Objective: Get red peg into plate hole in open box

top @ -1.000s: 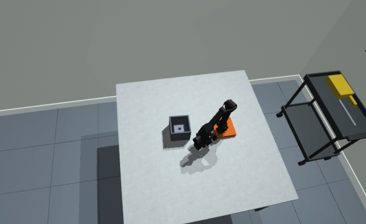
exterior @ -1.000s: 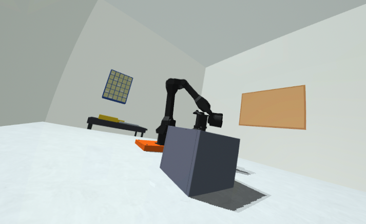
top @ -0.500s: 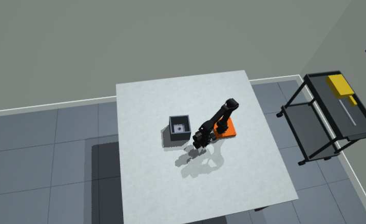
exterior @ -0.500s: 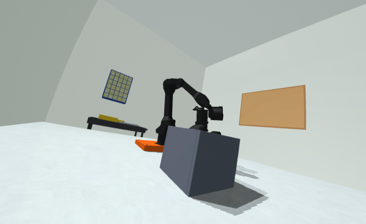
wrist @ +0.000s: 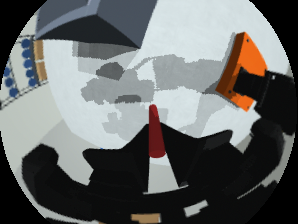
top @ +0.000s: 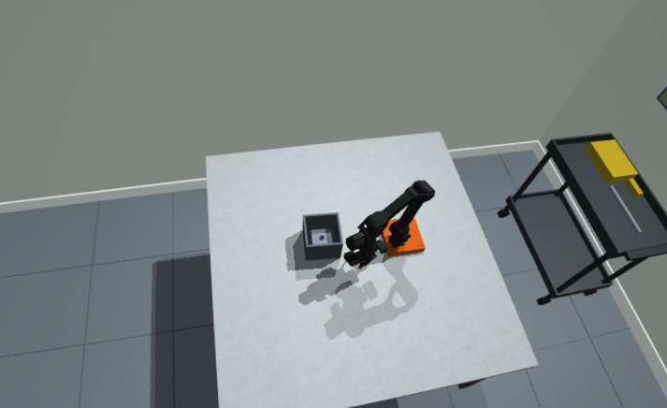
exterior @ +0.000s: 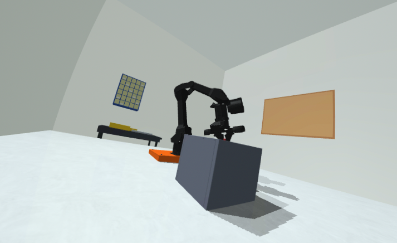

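My gripper tip is now 200 mm to the left of the grey plate, 120 mm short of it and 70 mm above it. Also, from my gripper tip: red peg 10 mm to the right, 10 mm above.
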